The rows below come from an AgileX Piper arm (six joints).
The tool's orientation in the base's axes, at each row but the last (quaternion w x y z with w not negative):
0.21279 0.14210 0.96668 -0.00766
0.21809 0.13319 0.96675 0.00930
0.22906 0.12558 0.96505 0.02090
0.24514 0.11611 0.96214 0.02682
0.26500 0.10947 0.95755 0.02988
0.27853 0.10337 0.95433 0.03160
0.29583 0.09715 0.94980 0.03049
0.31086 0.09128 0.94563 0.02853
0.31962 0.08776 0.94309 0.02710
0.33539 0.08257 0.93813 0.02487
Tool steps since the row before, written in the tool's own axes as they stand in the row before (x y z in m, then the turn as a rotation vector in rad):
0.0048 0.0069 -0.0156 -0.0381 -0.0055 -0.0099
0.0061 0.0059 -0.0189 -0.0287 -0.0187 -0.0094
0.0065 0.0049 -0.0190 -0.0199 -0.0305 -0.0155
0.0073 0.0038 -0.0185 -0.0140 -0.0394 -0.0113
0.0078 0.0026 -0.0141 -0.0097 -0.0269 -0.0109
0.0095 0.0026 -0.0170 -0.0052 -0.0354 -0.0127
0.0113 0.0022 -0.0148 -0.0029 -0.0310 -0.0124
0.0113 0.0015 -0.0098 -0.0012 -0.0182 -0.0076
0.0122 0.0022 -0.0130 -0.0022 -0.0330 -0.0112
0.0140 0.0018 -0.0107 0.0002 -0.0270 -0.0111
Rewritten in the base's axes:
-0.0086 0.0091 0.0125 0.0275 -0.0149 0.0245
-0.0118 0.0080 0.0150 0.0162 -0.0252 0.0191
-0.0130 0.0067 0.0146 0.0031 -0.0343 0.0196
-0.0143 0.0055 0.0133 -0.0017 -0.0415 0.0122
-0.0133 0.0043 0.0085 -0.0027 -0.0284 0.0111
-0.0165 0.0045 0.0096 -0.0089 -0.0357 0.0093
-0.0171 0.0044 0.0062 -0.0099 -0.0310 0.0082
-0.0145 0.0037 0.0015 -0.0064 -0.0181 0.0048
-0.0171 0.0045 0.0033 -0.0100 -0.0328 0.0067
-0.0172 0.0043 -0.0003 -0.0109 -0.0265 0.0057

